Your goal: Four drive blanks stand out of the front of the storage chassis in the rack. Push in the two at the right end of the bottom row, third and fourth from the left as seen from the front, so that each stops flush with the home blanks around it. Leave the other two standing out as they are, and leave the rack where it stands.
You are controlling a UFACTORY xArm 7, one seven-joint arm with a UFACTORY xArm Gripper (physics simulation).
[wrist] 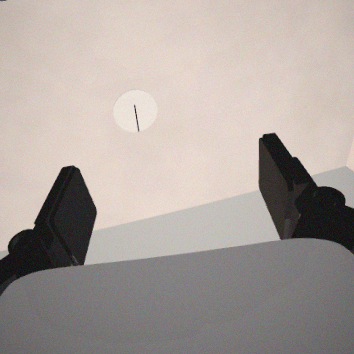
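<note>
My gripper [170, 174] is open and empty, with its two dark fingers wide apart at the left and right of the wrist view. A pale surface shows between and beyond the fingertips. The rack, the storage chassis and the drive blanks do not show in the wrist view, so how far each blank stands out cannot be seen.
A round whitish disc [122, 112] with a thin dark line across part of it shows on the pale surface [215, 65], beyond the fingertips. A pale grey-green area [190, 227] lies past a slanting edge behind the fingers. A tiny dark bit shows at the top left corner.
</note>
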